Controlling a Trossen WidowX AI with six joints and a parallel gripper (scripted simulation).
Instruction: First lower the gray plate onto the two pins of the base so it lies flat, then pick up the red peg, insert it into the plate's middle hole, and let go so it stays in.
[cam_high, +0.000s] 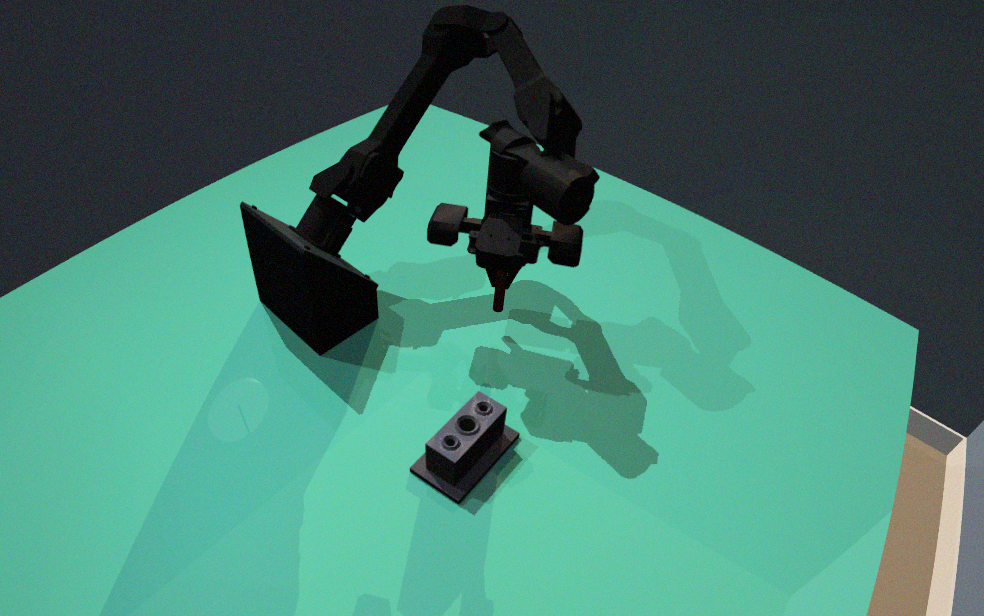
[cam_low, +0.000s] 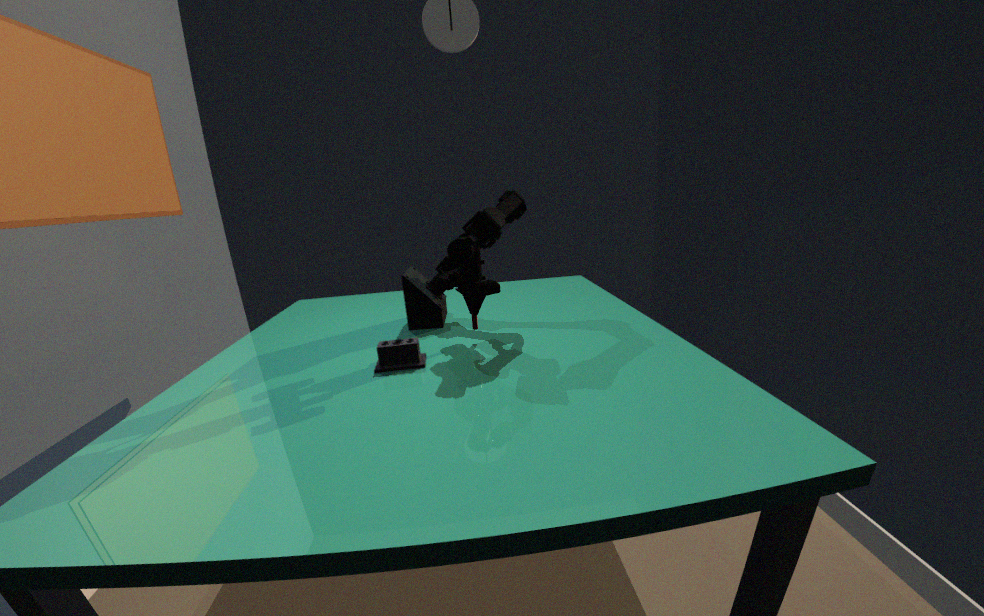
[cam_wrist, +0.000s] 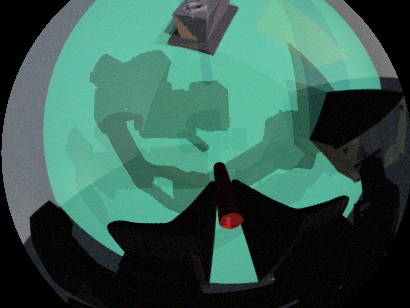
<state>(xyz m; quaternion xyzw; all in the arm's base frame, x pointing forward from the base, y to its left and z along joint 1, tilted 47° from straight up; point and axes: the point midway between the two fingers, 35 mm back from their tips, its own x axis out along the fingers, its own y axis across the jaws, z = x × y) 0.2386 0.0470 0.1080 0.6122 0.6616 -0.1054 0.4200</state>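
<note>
The gray plate lies 90 mm ahead of my gripper tip, 190 mm to the right of it and 30 mm below it. The rest, counted from my gripper tip: red peg: right at my gripper tip.
</note>
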